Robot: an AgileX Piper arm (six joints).
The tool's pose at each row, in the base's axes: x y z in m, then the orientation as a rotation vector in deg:
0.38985 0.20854 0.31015 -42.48 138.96 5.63
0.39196 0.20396 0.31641 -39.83 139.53 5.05
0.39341 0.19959 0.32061 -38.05 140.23 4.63
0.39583 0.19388 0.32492 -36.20 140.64 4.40
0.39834 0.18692 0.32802 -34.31 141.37 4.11
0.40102 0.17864 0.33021 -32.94 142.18 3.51
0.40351 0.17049 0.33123 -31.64 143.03 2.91
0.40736 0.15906 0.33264 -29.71 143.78 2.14
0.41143 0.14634 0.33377 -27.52 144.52 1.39
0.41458 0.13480 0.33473 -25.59 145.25 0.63
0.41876 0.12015 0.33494 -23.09 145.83 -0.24
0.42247 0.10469 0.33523 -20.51 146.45 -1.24
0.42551 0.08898 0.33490 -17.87 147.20 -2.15
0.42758 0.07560 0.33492 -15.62 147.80 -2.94
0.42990 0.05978 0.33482 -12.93 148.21 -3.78
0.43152 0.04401 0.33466 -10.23 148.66 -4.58
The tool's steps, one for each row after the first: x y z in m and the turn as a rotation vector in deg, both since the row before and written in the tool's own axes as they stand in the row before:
-0.00270 -0.00559 -0.00510 1.06 0.01 1.80
-0.00136 -0.00489 -0.00362 0.67 0.33 1.28
-0.00159 -0.00654 -0.00342 0.60 0.03 1.31
-0.00059 -0.00758 -0.00255 0.59 0.36 1.38
0.00016 -0.00877 -0.00188 0.66 0.60 0.97
0.00077 -0.00850 -0.00089 0.62 0.66 0.92
0.00064 -0.01209 -0.00090 0.91 0.50 1.30
0.00082 -0.01337 -0.00053 0.95 0.47 1.49
0.00088 -0.01196 -0.00051 0.89 0.53 1.30
0.00118 -0.01518 0.00055 1.11 0.34 1.65
0.00130 -0.01584 0.00047 1.21 0.43 1.68
0.00176 -0.01588 0.00097 1.14 0.58 1.75
0.00135 -0.01346 0.00058 0.98 0.49 1.48
0.00134 -0.01590 0.00101 1.12 0.32 1.77
0.00146 -0.01575 0.00101 1.08 0.40 1.78

